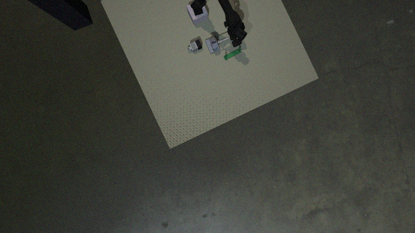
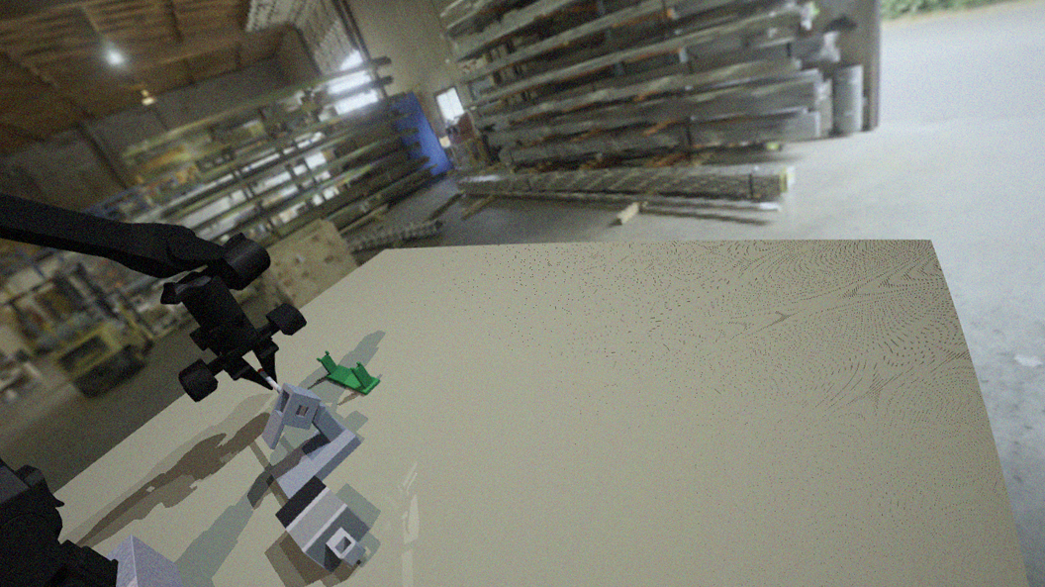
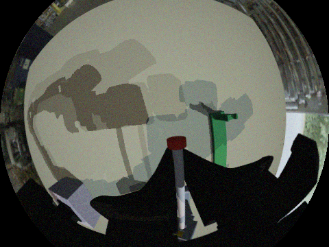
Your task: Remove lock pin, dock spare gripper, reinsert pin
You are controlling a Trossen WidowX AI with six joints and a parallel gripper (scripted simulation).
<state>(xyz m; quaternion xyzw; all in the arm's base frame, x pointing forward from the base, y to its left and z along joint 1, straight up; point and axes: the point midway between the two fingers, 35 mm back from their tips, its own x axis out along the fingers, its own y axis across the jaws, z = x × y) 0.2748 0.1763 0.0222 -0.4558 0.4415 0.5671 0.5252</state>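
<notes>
The green cradle is 100 mm ahead of my gripper tip, 30 mm to the right of it and 40 mm below it. Also, from my gripper tip: mount 150 mm to the right, 10 mm below; then dark grey spare gripper 50 mm behind, 300 mm to the right, 40 mm below.
</notes>
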